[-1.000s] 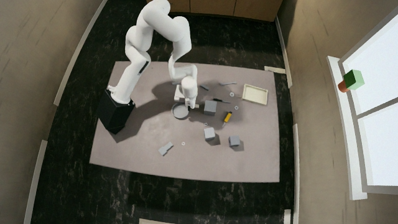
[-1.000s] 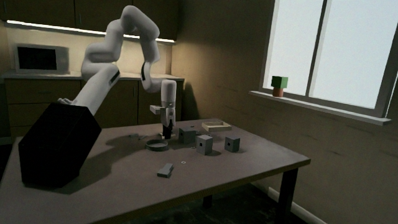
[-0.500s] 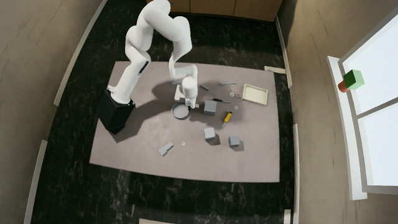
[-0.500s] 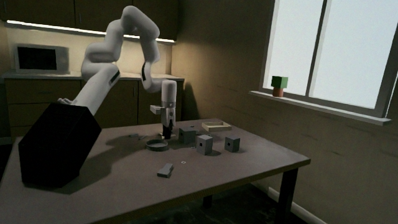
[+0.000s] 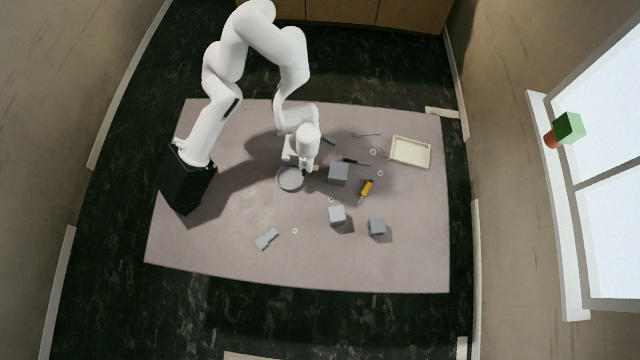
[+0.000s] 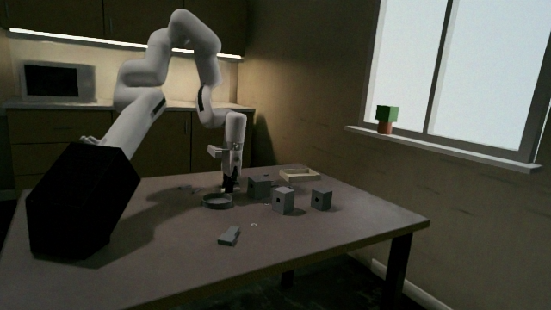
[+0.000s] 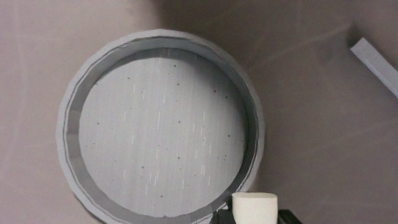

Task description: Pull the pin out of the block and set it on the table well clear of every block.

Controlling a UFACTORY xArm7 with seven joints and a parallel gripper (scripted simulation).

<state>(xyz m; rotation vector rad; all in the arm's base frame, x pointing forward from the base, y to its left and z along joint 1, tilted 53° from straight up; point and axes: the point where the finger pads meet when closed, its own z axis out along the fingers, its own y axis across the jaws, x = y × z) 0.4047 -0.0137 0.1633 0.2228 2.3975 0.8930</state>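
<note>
Right now the round grey dish is 60 mm behind my hand, 50 mm to the right of it and 30 mm below it. From my hand the other things lie so: cream tray: 420 mm ahead, 150 mm to the left, 40 mm below.
</note>
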